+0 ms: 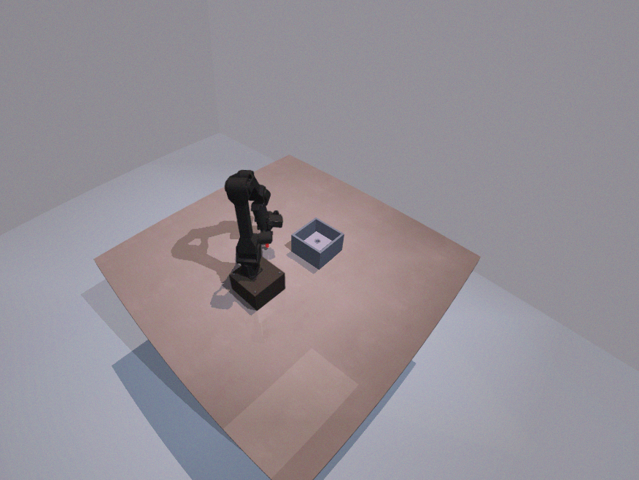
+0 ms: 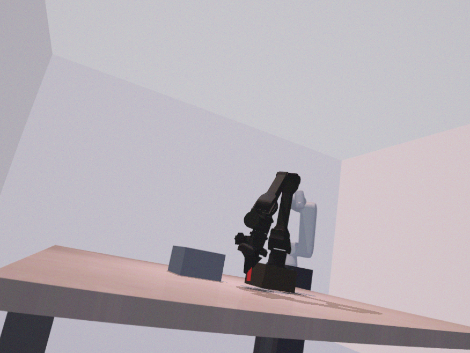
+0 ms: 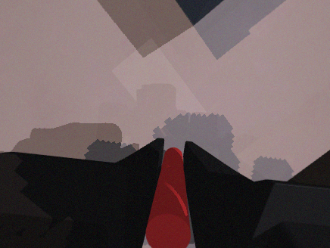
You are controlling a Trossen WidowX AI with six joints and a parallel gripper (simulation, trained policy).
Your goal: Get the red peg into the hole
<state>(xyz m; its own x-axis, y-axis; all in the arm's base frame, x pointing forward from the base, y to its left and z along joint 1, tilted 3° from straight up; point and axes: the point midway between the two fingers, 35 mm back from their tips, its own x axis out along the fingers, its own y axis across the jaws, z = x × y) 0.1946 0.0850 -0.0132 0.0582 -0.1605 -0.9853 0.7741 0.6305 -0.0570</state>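
The plate lies 16 cm to the right of my gripper tip and 12 cm ahead of it. From my gripper tip the other things lie so: red peg (2 cm above, 1 cm to the left, 1 cm behind); then blue-grey box (16 cm to the right, 12 cm ahead, 2 cm below).
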